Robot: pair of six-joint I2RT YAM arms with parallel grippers.
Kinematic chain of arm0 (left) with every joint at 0, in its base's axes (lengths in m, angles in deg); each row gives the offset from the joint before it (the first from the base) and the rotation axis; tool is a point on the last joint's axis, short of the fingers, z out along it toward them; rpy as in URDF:
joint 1: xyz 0 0 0.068 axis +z
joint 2: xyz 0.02 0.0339 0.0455 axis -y
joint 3: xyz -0.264 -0.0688 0 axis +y
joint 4: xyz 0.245 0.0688 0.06 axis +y
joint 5: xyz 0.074 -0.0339 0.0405 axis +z
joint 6: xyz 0.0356 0 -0.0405 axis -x
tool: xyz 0 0 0 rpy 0 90 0
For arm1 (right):
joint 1: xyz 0 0 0.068 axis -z
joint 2: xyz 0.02 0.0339 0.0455 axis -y
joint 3: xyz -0.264 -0.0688 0 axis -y
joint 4: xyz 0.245 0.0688 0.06 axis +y
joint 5: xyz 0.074 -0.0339 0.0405 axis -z
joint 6: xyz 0.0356 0 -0.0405 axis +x
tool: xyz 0 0 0 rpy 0 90 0
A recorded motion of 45 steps. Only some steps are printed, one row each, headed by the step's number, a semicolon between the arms.
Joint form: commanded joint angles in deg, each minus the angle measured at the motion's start. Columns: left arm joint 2, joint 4, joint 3, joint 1, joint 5, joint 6; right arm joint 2, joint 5, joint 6, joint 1, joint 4, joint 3.
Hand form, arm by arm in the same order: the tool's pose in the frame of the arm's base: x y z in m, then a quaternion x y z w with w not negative. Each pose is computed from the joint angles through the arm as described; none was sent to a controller.
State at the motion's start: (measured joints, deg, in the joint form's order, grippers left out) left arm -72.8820 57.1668 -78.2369 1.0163 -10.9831 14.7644; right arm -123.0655 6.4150 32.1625 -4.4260 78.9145 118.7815
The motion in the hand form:
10: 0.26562 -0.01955 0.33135 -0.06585 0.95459 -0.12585 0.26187; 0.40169 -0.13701 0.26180 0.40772 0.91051 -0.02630 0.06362
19: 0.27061 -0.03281 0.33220 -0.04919 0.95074 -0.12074 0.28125; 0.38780 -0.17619 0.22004 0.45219 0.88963 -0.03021 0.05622
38: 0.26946 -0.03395 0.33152 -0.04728 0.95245 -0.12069 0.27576; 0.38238 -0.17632 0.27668 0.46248 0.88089 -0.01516 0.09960
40: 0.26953 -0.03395 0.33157 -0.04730 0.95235 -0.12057 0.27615; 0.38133 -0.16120 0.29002 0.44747 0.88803 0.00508 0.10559
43: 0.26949 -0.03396 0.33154 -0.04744 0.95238 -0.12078 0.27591; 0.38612 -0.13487 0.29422 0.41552 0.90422 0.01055 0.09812
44: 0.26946 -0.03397 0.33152 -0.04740 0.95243 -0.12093 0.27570; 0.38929 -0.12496 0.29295 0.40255 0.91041 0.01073 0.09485
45: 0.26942 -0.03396 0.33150 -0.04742 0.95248 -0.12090 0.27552; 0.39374 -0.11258 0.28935 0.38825 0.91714 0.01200 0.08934
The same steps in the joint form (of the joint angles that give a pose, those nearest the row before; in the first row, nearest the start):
10: -4.26 -1.23 2.82 -3.85 0.61 -1.03; 0.74 -2.71 -2.67 22.95 -1.92 -2.49
19: -4.68 -4.13 2.86 -6.84 2.62 -0.39; 0.57 -2.64 -2.60 28.54 -10.60 -11.70
38: -4.68 -3.50 2.86 -7.10 2.60 -0.42; 3.39 -4.07 -1.55 28.98 -4.59 -3.46
40: -4.68 -3.54 2.86 -7.10 2.62 -0.42; 5.09 -6.19 -1.60 27.32 -3.26 -3.02
43: -4.68 -3.52 2.86 -7.10 2.60 -0.39; 5.79 -6.56 -2.05 23.69 -1.75 -3.01
44: -4.68 -3.50 2.86 -7.10 2.58 -0.39; 5.71 -6.49 -2.25 22.23 -1.60 -3.15
45: -4.68 -3.48 2.86 -7.10 2.58 -0.39; 5.40 -6.54 -2.23 20.39 -1.62 -3.48

